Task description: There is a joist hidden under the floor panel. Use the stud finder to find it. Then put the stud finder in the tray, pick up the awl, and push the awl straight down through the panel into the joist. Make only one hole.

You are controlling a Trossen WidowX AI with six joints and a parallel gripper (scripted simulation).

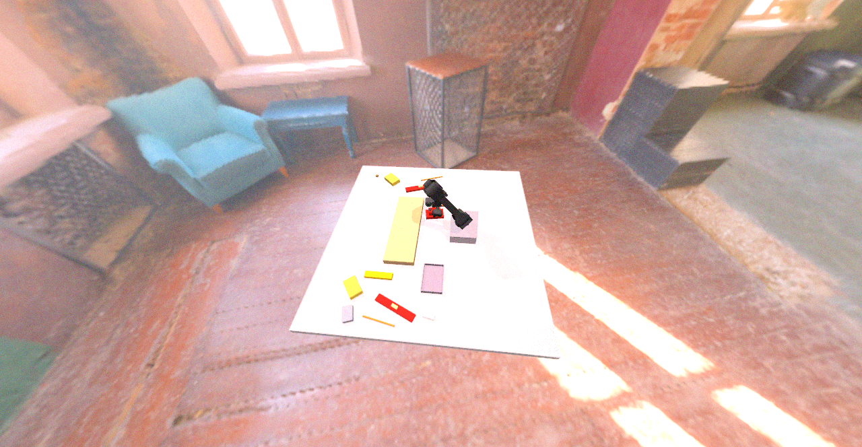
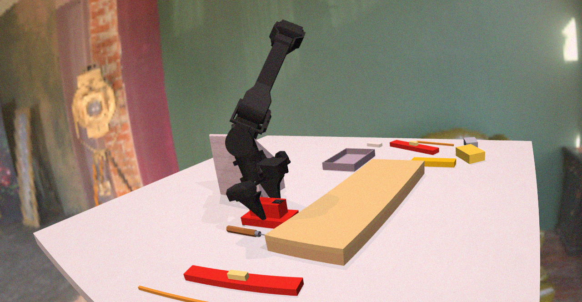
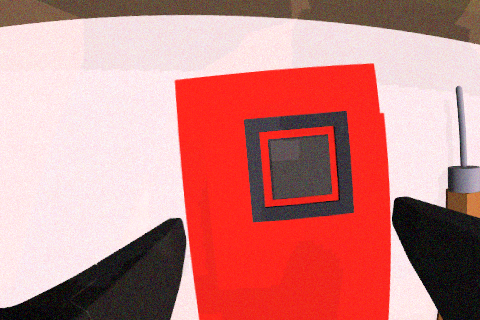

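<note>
The awl is 8 cm to the right of my gripper tip, 2 cm below it and 1 cm ahead of it. Also, from my gripper tip: red stud finder 2 cm above, 1 cm ahead; grey tray 47 cm to the left, 5 cm behind, 1 cm below; square light 3 cm above, 2 cm ahead.
</note>
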